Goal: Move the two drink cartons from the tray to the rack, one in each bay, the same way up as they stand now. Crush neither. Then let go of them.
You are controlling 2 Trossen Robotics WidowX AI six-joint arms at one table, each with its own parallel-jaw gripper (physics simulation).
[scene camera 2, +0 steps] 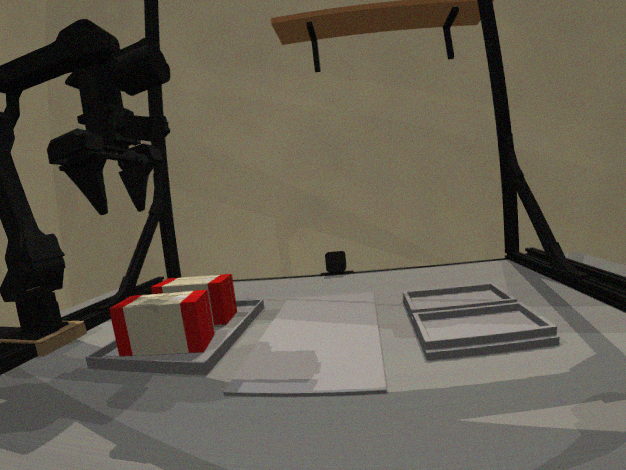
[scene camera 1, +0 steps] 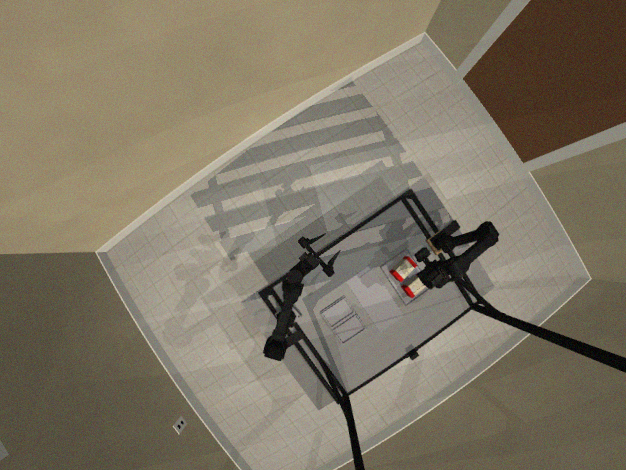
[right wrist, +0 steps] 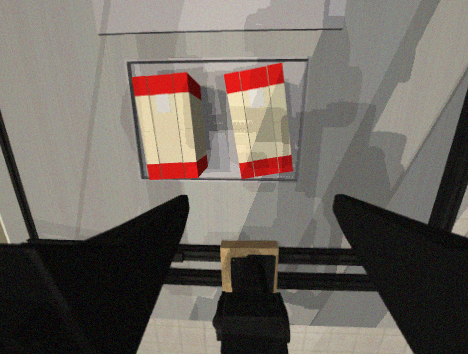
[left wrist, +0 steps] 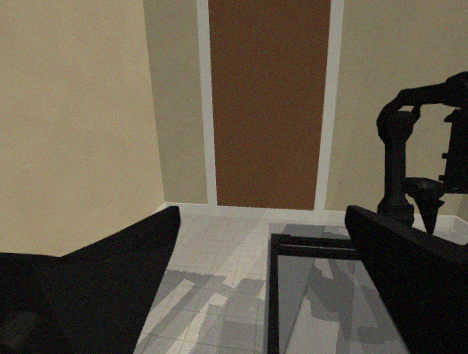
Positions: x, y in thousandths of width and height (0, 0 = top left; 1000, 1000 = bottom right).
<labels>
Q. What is the left gripper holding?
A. Nothing.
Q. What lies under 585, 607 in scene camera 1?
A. A pale mat.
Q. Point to a pale mat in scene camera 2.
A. At 526, 735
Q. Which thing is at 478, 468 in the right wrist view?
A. A grey tray.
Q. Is the right gripper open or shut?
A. Open.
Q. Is the left gripper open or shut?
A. Open.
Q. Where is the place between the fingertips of the left gripper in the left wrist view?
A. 561, 606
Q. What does the right gripper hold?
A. Nothing.
</labels>
